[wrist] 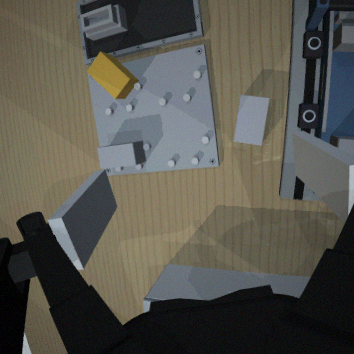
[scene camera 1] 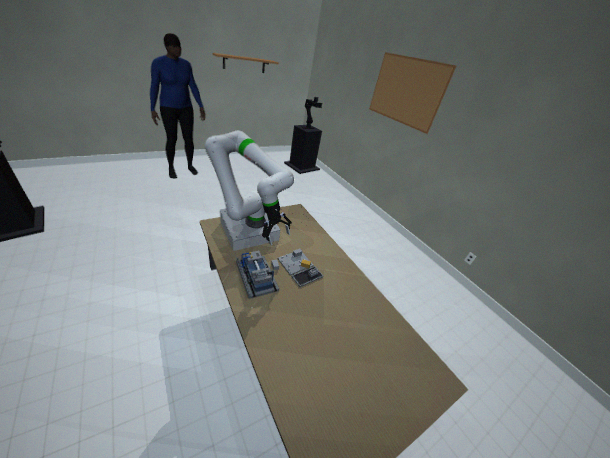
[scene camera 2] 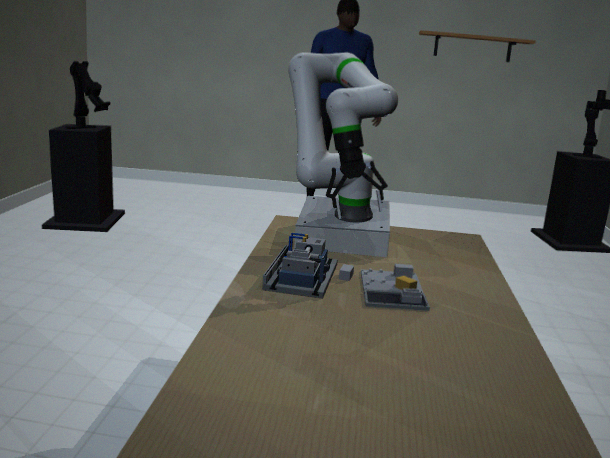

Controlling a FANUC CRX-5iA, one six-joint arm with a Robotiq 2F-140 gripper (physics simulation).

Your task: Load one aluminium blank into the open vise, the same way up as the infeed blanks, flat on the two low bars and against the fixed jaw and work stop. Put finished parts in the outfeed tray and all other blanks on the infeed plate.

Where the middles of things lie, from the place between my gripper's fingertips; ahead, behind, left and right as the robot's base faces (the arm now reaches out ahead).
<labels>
Right now the infeed plate (wrist: 174, 130) is 200 mm below my hand, 110 mm to the left of it and 60 mm ahead of it. Round my hand: dark outfeed tray (scene camera 2: 391, 298) (210 mm ahead, 200 mm below, 100 mm to the left); brass blank (wrist: 118, 81) (180 mm below, 150 mm to the left, 130 mm ahead).
</labels>
